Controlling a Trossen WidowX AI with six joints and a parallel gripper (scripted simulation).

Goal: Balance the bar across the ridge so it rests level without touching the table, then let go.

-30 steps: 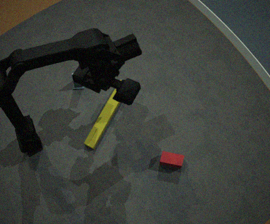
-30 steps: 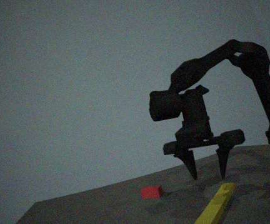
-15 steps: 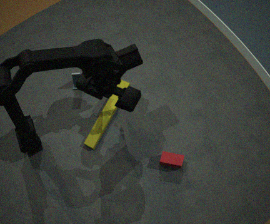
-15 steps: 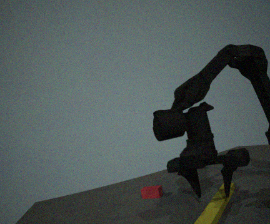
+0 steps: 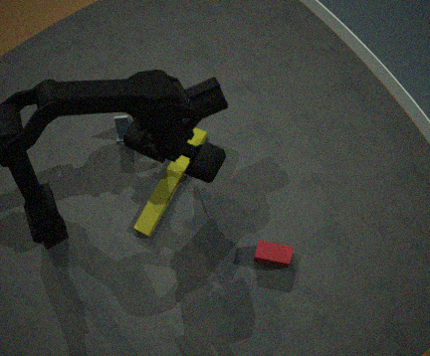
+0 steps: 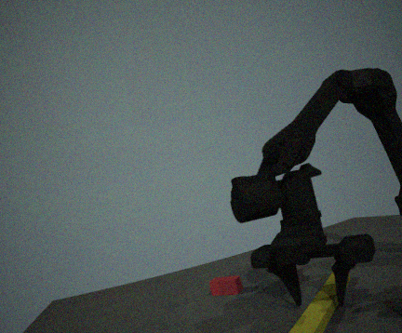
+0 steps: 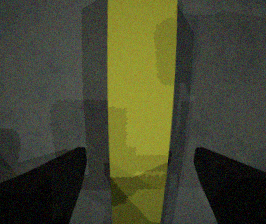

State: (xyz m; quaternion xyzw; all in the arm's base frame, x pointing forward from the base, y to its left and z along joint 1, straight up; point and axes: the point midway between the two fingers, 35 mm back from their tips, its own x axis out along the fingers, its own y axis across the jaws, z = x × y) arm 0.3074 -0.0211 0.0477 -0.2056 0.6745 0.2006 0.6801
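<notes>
Now: the yellow bar 2 cm behind my gripper tip and 1 cm to the right of it. Round my gripper tip: red block 24 cm to the right, 7 cm ahead.
</notes>
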